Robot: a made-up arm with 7 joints.
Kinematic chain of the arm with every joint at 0, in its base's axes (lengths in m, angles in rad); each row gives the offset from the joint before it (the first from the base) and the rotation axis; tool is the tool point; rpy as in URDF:
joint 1: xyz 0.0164 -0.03 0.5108 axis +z
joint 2: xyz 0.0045 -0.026 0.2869 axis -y
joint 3: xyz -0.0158 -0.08 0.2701 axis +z
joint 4: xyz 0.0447 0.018 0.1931 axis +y
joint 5: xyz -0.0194 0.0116 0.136 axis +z
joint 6: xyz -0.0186 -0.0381 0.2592 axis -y
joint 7: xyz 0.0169 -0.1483 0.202 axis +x
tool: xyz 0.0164 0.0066 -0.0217 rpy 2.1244 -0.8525 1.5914
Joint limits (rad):
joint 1: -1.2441..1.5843
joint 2: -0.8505..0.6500
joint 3: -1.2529..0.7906
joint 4: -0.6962..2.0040
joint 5: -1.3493..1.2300
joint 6: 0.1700..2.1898
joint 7: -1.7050..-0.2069
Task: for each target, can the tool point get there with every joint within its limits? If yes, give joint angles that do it. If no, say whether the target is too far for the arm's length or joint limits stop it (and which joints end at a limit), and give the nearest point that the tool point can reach.
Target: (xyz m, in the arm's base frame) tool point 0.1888 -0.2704 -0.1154
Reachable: no: joint limits stop it (at a limit: joint 2, joint 4, joint 5, joint 6, joint 7) | nearest point 0.2418 -0.3443 0.4592 | short by 0.582 m
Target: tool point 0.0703 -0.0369 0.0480
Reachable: no: joint limits stop it (at a limit: joint 2, joint 4, joint 5, joint 6, joint 7) | nearest point 0.3880 -0.0776 0.4641 | short by 0.525 m
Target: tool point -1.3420 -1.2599 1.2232
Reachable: no: too far | nearest point -0.6579 -0.6405 1.1987 | short by 0.923 m
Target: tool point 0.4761 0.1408 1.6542
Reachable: yes | joints 0.8209 0.0400 0.1963 1.0336 0.2371 0.8916 -1.4247
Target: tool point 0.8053 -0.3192 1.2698
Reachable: yes | joints -0.1075 -0.5739 0.0962 1.2579 -0.1668 1.2778 -1.0602
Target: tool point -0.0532 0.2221 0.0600
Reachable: no: joint limits stop it (at a limit: joint 1, joint 2, joint 4, joint 5, joint 6, joint 7) | nearest point -0.0008 0.3396 0.4690 | short by 0.429 m
